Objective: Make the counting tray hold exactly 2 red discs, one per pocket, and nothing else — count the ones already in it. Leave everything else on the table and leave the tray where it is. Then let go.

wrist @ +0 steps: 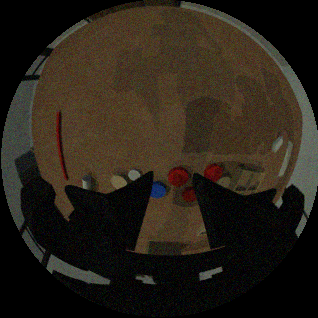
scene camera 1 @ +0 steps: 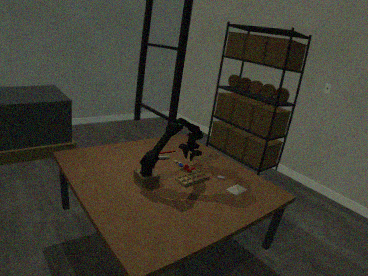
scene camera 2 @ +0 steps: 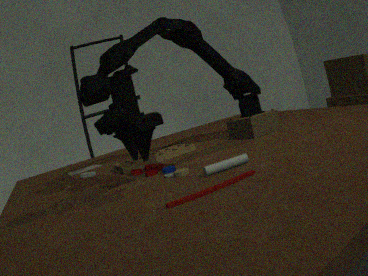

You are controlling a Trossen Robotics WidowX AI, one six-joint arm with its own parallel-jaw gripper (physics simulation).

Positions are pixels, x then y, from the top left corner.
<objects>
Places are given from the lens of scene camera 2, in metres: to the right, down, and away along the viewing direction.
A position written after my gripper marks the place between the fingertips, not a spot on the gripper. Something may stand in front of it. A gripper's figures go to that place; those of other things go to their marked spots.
my gripper (scene camera 2: 140,160): -0.10, 0.05, 0.73
wooden counting tray (scene camera 2: 170,152): -0.04, 0.04, 0.92
</objects>
